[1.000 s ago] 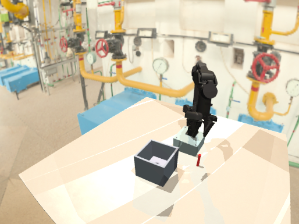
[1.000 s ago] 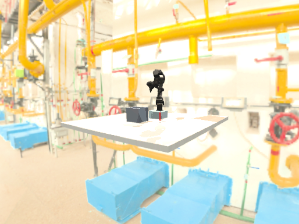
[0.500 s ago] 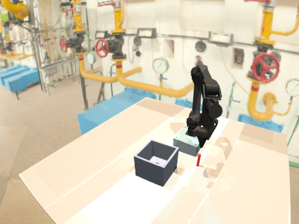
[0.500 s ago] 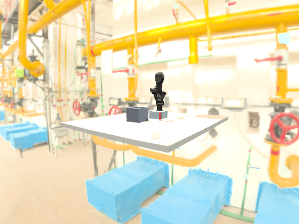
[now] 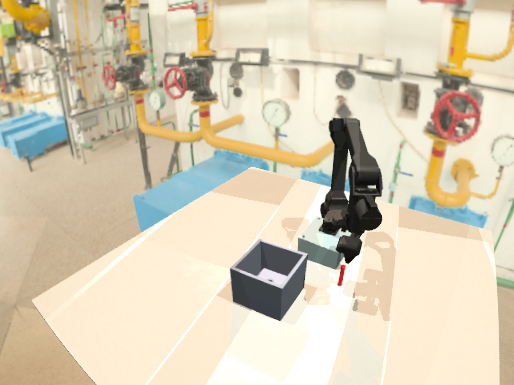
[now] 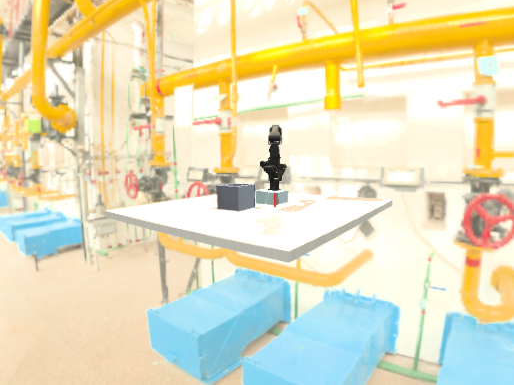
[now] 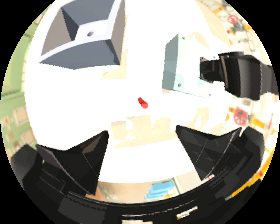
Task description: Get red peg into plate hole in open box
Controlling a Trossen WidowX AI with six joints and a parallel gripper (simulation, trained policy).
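Right now the red peg is 110 mm below my gripper tip, 20 mm to the right of it and 10 mm behind it. From my gripper tip the other things lie so: plate 190 mm to the right, 130 mm ahead, 100 mm below.
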